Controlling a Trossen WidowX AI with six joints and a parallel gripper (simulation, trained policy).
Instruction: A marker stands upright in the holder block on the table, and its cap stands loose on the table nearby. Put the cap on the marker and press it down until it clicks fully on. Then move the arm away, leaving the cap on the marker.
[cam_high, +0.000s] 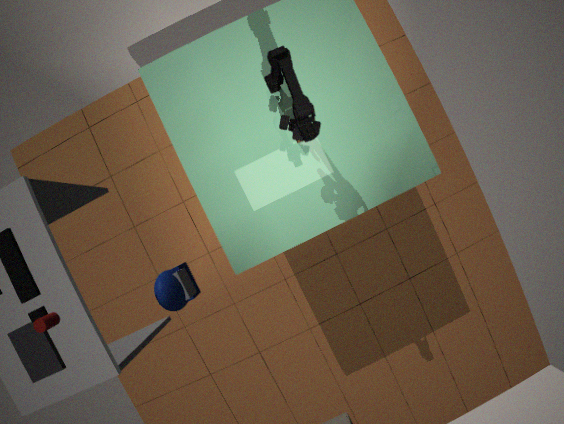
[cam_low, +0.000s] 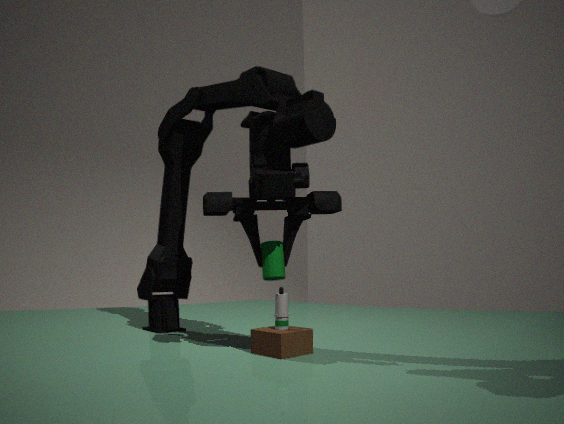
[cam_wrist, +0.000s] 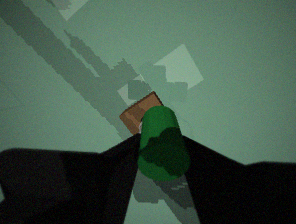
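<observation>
Now: gripper tip 10 mm past the brown holder block, 20 mm to the right of it and 110 mm above it. Round my gripper tip: green cap: 10 mm above.
</observation>
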